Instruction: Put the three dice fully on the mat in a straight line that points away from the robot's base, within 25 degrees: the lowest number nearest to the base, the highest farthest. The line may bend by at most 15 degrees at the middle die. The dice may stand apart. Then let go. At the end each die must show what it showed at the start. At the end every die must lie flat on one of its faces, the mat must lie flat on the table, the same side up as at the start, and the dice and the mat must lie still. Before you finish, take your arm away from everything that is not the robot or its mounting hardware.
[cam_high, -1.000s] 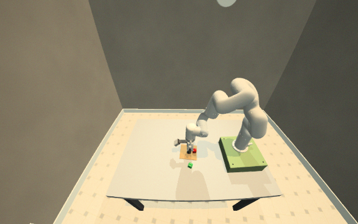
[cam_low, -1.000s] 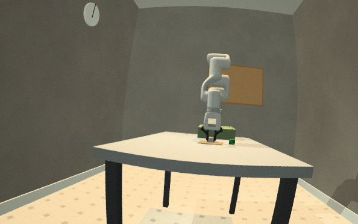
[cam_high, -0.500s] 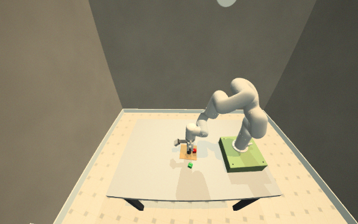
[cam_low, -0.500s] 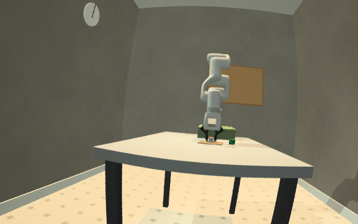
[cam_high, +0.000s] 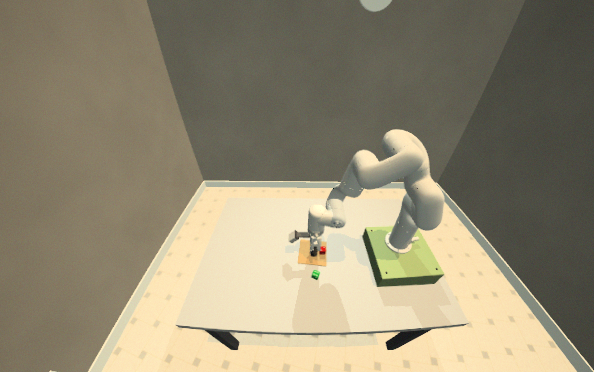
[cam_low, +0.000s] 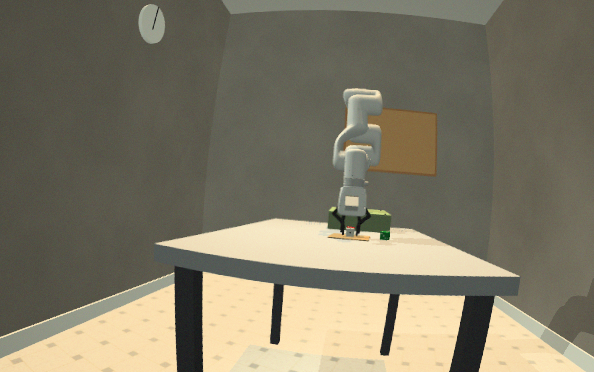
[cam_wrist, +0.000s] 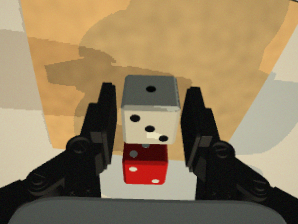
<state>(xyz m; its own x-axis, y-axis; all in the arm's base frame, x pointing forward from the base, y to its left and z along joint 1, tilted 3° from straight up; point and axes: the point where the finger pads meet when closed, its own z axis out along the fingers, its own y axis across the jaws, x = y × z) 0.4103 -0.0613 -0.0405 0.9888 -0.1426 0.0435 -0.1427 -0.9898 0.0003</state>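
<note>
Right now my hand is 10 mm above the white die. From my hand the other things lie so: red die: 40 mm behind, 10 mm to the left, 10 mm below; green die: 10 mm ahead, 130 mm to the left, 10 mm below; mat: 20 mm below.
</note>
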